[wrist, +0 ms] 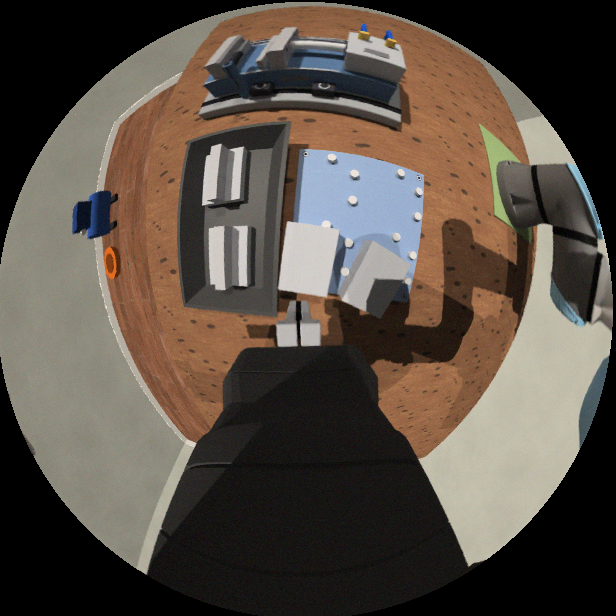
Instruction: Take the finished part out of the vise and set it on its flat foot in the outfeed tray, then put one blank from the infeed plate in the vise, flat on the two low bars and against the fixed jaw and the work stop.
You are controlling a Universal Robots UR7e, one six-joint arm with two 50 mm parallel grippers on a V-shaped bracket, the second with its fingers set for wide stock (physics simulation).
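The vise [304,63] stands at the far side of the wooden table, and I see no part in the gap between its jaws. The dark grey outfeed tray [232,218] holds two stepped grey parts, one behind [225,175] and one in front [229,256]. The light blue infeed plate [359,212] with white pegs carries two grey blanks: one lies flat at its near left [308,258], the other sits skewed at its near right corner [373,277]. My gripper [298,324] hovers just in front of the flat blank, fingers together with nothing between them.
The robot's own arm [563,229] crosses the right edge over a green patch [505,166]. A blue fixture [91,213] and an orange ring [110,262] sit at the table's left edge. The gripper body fills the bottom of the view.
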